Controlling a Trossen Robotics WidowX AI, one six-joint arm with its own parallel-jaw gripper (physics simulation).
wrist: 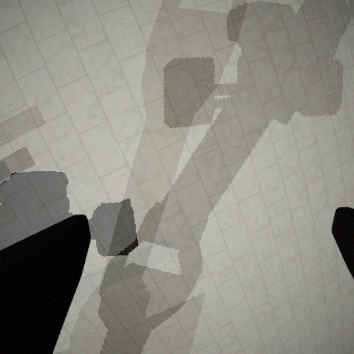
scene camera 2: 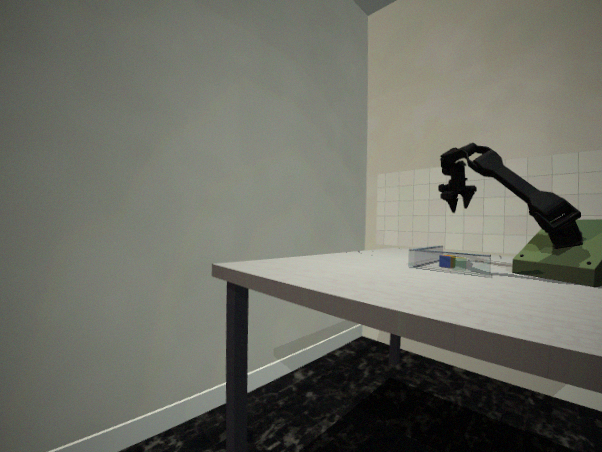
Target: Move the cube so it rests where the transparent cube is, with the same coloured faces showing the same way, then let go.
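Where they show: gripper, fingertip midpoint: [wrist: 214, 224] [scene camera 2: 459, 210]; arm's base, origin of the base link: [scene camera 2: 568, 240].
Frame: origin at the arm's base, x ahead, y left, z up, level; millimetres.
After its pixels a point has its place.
Observation:
The cube [scene camera 2: 446, 261] sits on the table top inside low see-through walls, a blue face and an orange face showing in the scene view. A pale green, faint block [scene camera 2: 460, 262] @[y 204, x 224, z -76 mm] shows just right of it and looks like the transparent cube; its faces are too small to tell. My gripper [scene camera 2: 460, 209] @[y -225, x 420, z 110 mm] [wrist: 214, 224] @[y -225, x 420, z 110 mm] is open and empty, pointing down high above the table, over the walled area as seen in the scene view. Neither cube shows in the wrist view, where shadows of the arm fall on the pale surface.
Clear low walls [scene camera 2: 420, 258] @[y 227, x 344, z -76 mm] stand around the cube. The arm's green base block [scene camera 2: 555, 270] @[y 87, x 14, z -82 mm] is on the table [scene camera 2: 320, 280] @[y 641, x 355, z -108 mm] at the right. A tiled wall [scene camera 2: 400, 200] rises behind the table.

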